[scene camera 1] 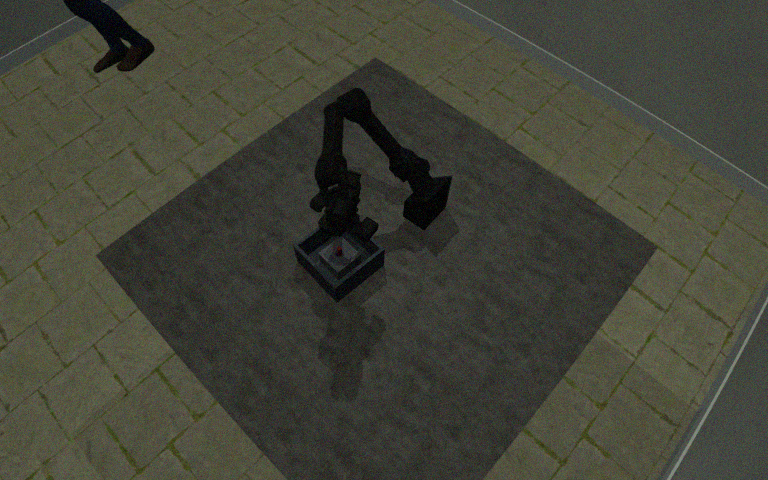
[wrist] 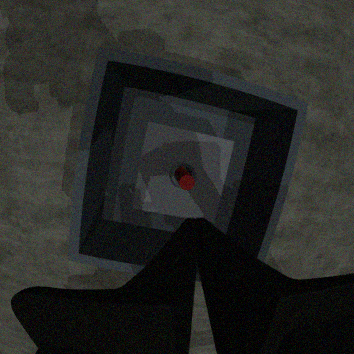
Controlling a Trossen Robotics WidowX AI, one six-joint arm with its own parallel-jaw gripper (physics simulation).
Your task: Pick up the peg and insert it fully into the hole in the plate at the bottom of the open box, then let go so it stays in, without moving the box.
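Where they show: gripper, fingertip midpoint: (wrist: 194, 225); arm's base, link origin: (scene camera 1: 426, 190).
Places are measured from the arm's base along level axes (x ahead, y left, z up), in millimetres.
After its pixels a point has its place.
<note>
The red peg (scene camera 1: 338, 250) @(z -41, x 311, y -96 mm) (wrist: 186, 181) @(z -39, x 306, y -98 mm) stands roughly upright in the hole of the light grey plate (scene camera 1: 333, 261) @(z -70, x 338, y -96 mm) (wrist: 167, 197) @(z -70, x 283, y -83 mm), with its upper part showing above the plate. How deep it sits is hard to tell. The plate lies at the bottom of the open dark blue-grey box (scene camera 1: 338, 292) @(z -69, x 407, y -20 mm) (wrist: 86, 150) @(z -30, x 332, y -14 mm). My gripper (wrist: 194, 225) @(z 48, x 301, y -91 mm) is shut with nothing between its fingers. In the wrist view its tips are just below the peg's top and apart from it. In the scene view the dark gripper is above the box's far side, its fingertips hard to make out.
The box stands on a dark square mat (scene camera 1: 453, 339) @(z -127, x 305, y 316 mm). A black block-shaped part (scene camera 1: 427, 202) @(z 25, x 52, y 36 mm) at the end of the arm's linkage is to the right of the box. A person's legs (scene camera 1: 116, 33) show at the upper left on the paving.
</note>
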